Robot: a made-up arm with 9 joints. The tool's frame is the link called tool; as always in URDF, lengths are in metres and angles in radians.
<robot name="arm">
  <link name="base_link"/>
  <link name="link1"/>
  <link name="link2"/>
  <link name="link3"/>
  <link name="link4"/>
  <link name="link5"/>
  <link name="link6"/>
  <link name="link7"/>
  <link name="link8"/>
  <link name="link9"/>
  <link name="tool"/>
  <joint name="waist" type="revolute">
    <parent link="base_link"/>
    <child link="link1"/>
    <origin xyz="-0.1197 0.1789 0.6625" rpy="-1.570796 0 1.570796"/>
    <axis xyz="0 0 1"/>
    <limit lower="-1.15" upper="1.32"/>
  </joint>
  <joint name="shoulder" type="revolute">
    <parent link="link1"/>
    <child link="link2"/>
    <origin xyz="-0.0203 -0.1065 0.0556" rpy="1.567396 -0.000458 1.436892"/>
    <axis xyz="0 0 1"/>
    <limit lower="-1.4" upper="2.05"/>
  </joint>
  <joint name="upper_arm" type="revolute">
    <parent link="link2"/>
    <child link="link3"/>
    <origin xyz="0.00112 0.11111 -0.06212" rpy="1.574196 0 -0.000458"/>
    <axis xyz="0 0 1"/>
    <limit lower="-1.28" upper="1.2"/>
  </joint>
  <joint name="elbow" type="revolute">
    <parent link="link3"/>
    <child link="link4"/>
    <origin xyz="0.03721 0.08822 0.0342" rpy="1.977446 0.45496 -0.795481"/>
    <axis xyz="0 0 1"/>
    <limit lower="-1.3" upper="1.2"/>
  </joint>
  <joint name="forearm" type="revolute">
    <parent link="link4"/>
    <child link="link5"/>
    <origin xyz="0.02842 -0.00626 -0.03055" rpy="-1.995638 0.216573 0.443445"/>
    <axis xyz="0 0 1"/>
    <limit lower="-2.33" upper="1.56"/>
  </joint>
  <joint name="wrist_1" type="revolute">
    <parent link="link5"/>
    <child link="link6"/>
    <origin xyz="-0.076 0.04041 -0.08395" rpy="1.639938 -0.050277 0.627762"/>
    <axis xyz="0 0 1"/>
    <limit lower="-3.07" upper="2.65"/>
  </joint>
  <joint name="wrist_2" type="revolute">
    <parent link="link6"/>
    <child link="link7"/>
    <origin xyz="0.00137 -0.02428 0.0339" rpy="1.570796 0 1.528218"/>
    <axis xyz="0 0 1"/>
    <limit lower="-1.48" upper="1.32"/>
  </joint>
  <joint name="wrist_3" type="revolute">
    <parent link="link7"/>
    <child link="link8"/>
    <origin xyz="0.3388 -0.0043 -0.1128" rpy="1.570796 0 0"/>
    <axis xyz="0 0 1"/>
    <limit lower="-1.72" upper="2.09"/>
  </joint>
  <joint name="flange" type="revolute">
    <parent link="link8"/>
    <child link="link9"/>
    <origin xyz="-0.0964 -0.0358 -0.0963" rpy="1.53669 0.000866 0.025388"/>
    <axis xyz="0 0 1"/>
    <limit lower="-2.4" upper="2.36"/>
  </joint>
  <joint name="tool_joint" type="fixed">
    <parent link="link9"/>
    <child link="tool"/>
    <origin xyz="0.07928 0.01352 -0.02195" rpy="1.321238 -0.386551 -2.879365"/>
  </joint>
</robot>
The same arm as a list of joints. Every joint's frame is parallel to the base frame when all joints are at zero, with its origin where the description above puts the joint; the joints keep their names.
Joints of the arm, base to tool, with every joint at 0 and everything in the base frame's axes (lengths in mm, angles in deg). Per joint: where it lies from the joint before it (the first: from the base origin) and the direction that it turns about. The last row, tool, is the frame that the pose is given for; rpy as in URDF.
waist: axis -1 0 0 offset -119.7 178.9 662.5
shoulder: axis -0.0034 0.991042 0.133506 offset -55.6 -20.3 106.5
upper_arm: axis 1 0 0 offset -110.9 -61.8 -9.4
elbow: axis -0.3553 -0.6179 0.7014 offset 34.2 92.4 -25.1
forearm: axis 0.997586 0.068999 -0.0078 offset -6.8 6.7 -41.1
wrist_1: axis 0 -1 0 offset -88.8 71.5 38.2
wrist_2: axis 0 0 -1 offset -24.2 -33.9 -2.4
wrist_3: axis 0 1 0 offset 338.8 4.3 112.8
flange: axis 0.0254 0.0341 0.999096 offset -96.4 -96.3 35.8
tool: offset 78.7 12.7 -24.4 rpy 77.36 -24.05 -165.65
Joint limits (deg, base to tool): -65.89..75.63 -80.21..117.46 -73.34..68.75 -74.48..68.75 -133.5..89.38 -175.9..151.83 -84.8..75.63 -98.55..119.75 -137.51..135.22

